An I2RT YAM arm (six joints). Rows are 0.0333 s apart.
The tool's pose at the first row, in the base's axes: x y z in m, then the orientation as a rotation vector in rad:
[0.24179, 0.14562, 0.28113, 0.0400, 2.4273, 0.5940]
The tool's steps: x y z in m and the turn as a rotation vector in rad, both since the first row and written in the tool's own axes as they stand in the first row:
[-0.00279, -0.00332, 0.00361, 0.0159, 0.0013, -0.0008]
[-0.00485, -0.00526, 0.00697, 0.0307, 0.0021, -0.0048]
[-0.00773, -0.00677, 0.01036, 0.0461, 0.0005, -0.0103]
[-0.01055, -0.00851, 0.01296, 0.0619, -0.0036, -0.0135]
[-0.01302, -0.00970, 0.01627, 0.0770, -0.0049, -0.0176]
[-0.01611, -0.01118, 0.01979, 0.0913, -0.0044, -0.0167]
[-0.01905, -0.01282, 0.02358, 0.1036, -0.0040, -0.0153]
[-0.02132, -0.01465, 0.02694, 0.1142, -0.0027, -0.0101]
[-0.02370, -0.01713, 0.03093, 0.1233, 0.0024, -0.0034]
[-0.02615, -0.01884, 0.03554, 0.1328, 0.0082, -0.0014]
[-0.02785, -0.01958, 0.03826, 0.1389, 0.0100, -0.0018]
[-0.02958, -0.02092, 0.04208, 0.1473, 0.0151, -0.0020]
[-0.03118, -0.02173, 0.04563, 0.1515, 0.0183, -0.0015]
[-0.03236, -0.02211, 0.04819, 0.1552, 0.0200, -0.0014]
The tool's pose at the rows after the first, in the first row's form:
[0.24653, 0.14363, 0.27880, 0.0453, 2.4333, 0.5746]
[0.25038, 0.14290, 0.27681, 0.0463, 2.4379, 0.5549]
[0.25485, 0.14243, 0.27545, 0.0465, 2.4401, 0.5335]
[0.25884, 0.14144, 0.27452, 0.0503, 2.4402, 0.5123]
[0.26290, 0.14130, 0.27312, 0.0520, 2.4425, 0.4919]
[0.26761, 0.14087, 0.27181, 0.0589, 2.4468, 0.4749]
[0.27238, 0.14044, 0.27015, 0.0655, 2.4505, 0.4605]
[0.27639, 0.13977, 0.26833, 0.0759, 2.4551, 0.4500]
[0.28092, 0.13876, 0.26585, 0.0864, 2.4631, 0.4424]
[0.28579, 0.13868, 0.26331, 0.0912, 2.4713, 0.4323]
[0.28884, 0.13883, 0.26207, 0.0927, 2.4744, 0.4249]
[0.29263, 0.13889, 0.25983, 0.0946, 2.4813, 0.4150]
[0.29609, 0.13933, 0.25792, 0.0960, 2.4855, 0.4104]
[0.29858, 0.13982, 0.25665, 0.0972, 2.4880, 0.4061]

